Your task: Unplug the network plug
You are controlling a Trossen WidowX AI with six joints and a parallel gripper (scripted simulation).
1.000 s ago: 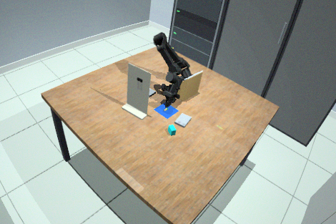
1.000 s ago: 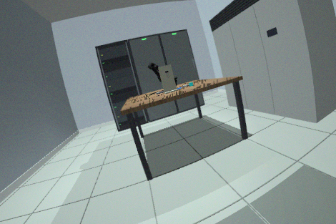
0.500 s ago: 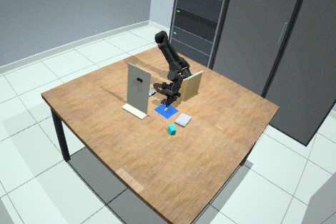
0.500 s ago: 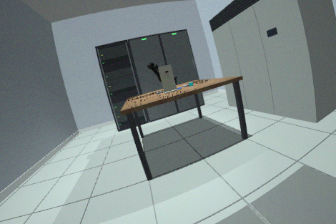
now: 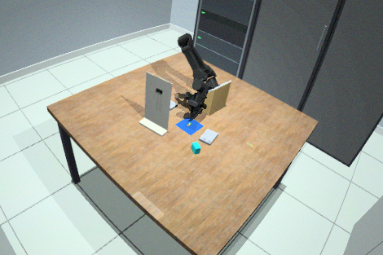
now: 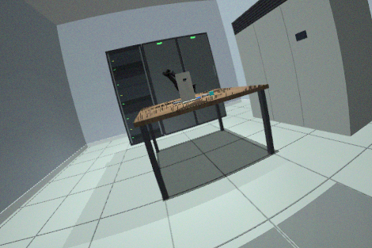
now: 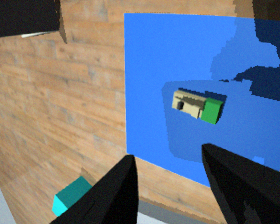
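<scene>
Right now the network plug is 1 cm ahead of my gripper tip, 1 cm to the right of it and 5 cm below it. Also, from my gripper tip: teal cube 12 cm ahead, 17 cm to the left, 3 cm below; blue marked square 1 cm ahead, 5 cm below; white panel 18 cm ahead, 10 cm to the right, 9 cm above.
</scene>
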